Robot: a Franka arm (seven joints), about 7 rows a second.
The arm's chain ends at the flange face. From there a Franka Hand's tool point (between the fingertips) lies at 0.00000 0.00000 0.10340 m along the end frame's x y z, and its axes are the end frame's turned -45 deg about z.
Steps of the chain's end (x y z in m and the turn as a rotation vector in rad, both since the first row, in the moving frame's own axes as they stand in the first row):
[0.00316 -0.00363 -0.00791 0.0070 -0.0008 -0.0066]
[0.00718 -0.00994 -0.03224 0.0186 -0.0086 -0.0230]
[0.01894 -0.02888 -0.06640 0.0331 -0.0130 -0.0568]
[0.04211 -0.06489 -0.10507 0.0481 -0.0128 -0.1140]
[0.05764 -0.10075 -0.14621 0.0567 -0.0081 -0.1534]
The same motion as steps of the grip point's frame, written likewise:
[0.00525 -0.00090 -0.00791 0.0055 0.0044 -0.0066]
[0.01281 -0.00395 -0.03226 0.0192 0.0071 -0.0230]
[0.03519 -0.01044 -0.06647 0.0326 0.0142 -0.0568]
[0.07798 -0.02070 -0.10520 0.0431 0.0250 -0.1140]
[0.11517 -0.03547 -0.14638 0.0458 0.0344 -0.1534]

